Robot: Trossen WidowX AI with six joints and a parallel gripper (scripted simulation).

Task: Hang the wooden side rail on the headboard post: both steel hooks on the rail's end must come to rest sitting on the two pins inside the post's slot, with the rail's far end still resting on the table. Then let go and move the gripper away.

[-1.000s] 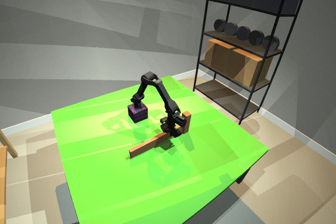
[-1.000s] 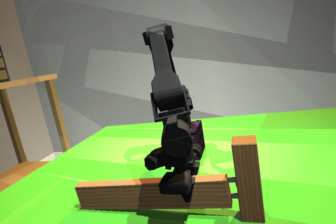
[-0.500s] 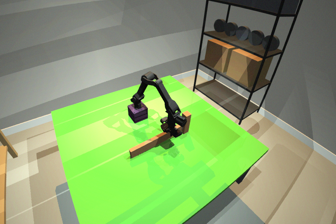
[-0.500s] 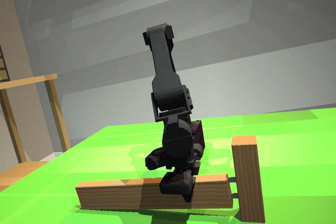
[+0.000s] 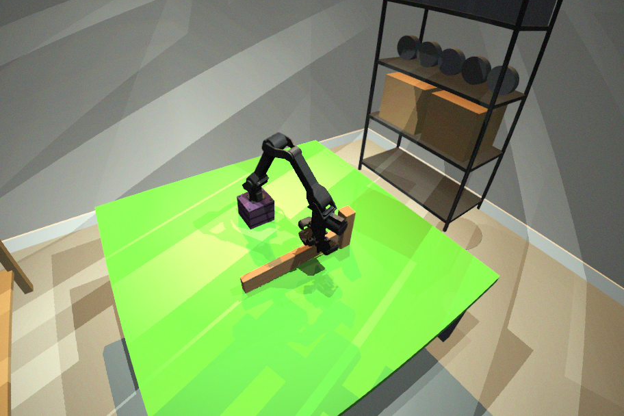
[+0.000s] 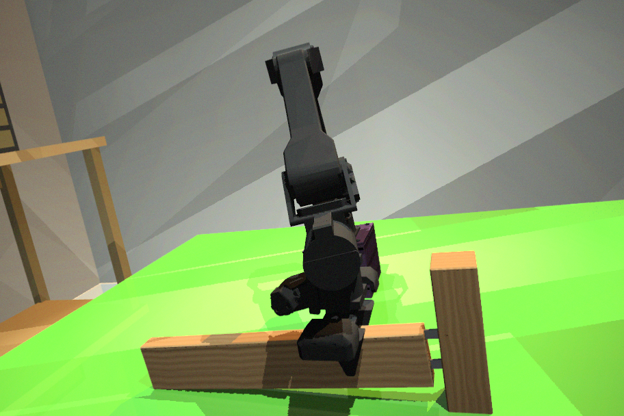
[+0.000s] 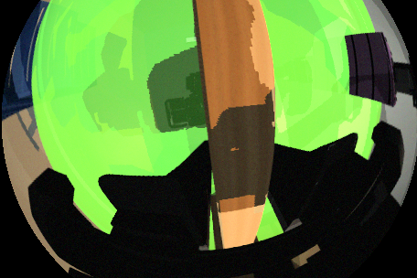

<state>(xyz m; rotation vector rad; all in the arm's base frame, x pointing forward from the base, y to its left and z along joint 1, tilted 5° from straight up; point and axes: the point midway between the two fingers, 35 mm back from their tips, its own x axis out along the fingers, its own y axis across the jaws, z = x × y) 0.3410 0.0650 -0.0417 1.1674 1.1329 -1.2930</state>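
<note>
Right now my gripper tip is 140 mm to the right of the headboard post and 40 mm below it.
</note>
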